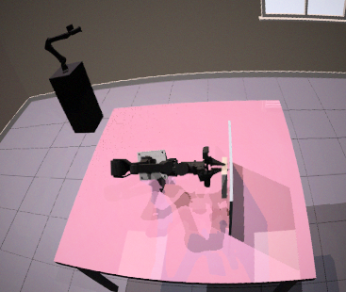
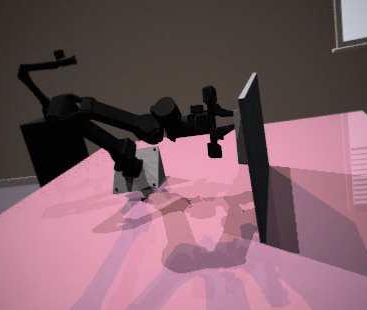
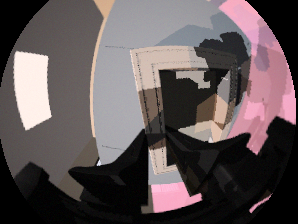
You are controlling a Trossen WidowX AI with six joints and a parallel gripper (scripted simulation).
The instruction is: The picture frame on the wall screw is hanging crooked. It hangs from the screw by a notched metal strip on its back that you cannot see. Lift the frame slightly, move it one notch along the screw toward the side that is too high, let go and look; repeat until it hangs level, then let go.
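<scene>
The picture frame is 20 mm to the right of my gripper tip and 50 mm below it. From my gripper tip the other things lie so: thin wall panel 20 mm ahead, 10 mm to the right, 60 mm below.
</scene>
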